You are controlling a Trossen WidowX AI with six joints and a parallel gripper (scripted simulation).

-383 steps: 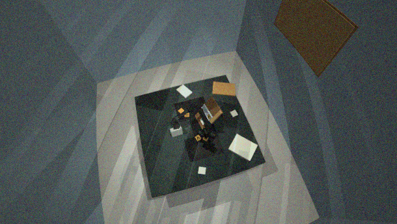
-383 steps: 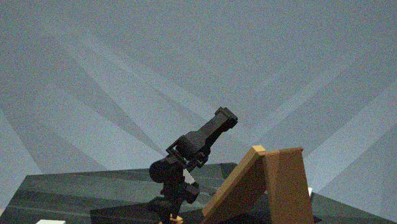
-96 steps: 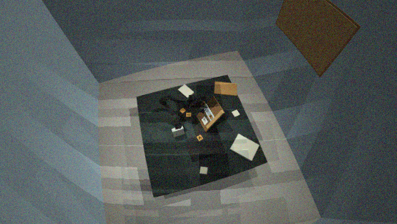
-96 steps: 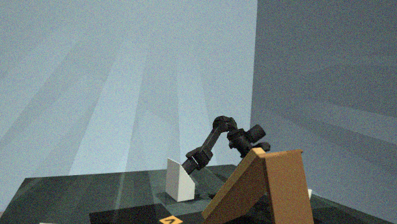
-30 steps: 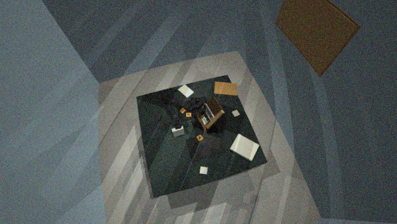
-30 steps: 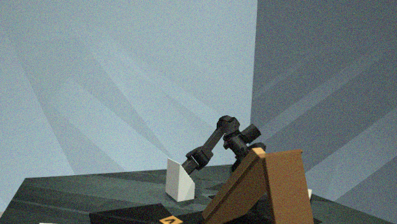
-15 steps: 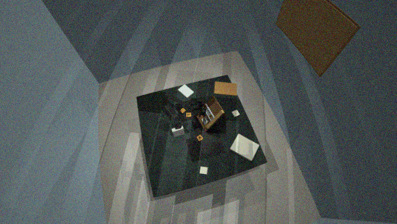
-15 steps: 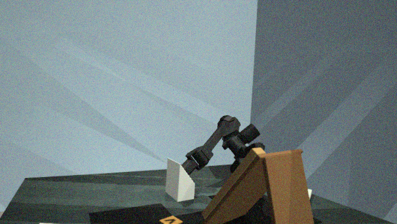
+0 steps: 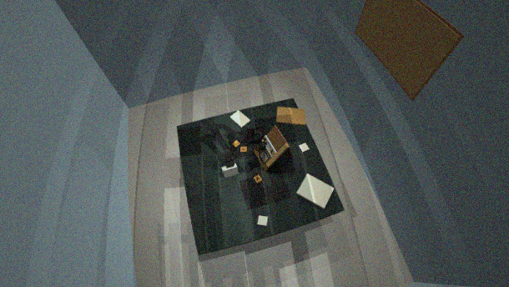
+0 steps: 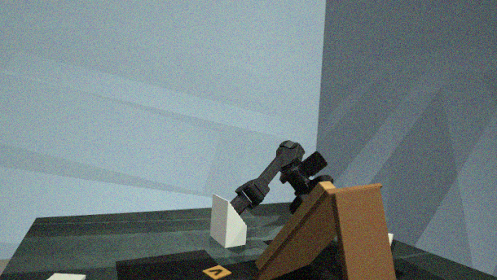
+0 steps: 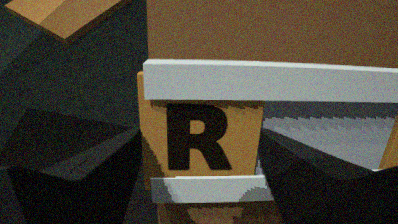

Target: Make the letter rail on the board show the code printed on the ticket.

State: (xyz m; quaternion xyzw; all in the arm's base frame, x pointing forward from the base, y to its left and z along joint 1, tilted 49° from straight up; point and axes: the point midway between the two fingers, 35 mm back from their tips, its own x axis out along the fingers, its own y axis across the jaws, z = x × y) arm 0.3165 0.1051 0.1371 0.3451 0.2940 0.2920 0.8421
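The orange letter tile lies 13 cm to the right of my gripper tip and 4 cm ahead of it. Also, from my gripper tip: flat orange panel: 34 cm ahead, 32 cm to the left, 15 cm below; white ticket: 12 cm to the right, 9 cm below, 2 cm behind; yellow letter tile: 30 cm to the right, 15 cm below, 12 cm behind.
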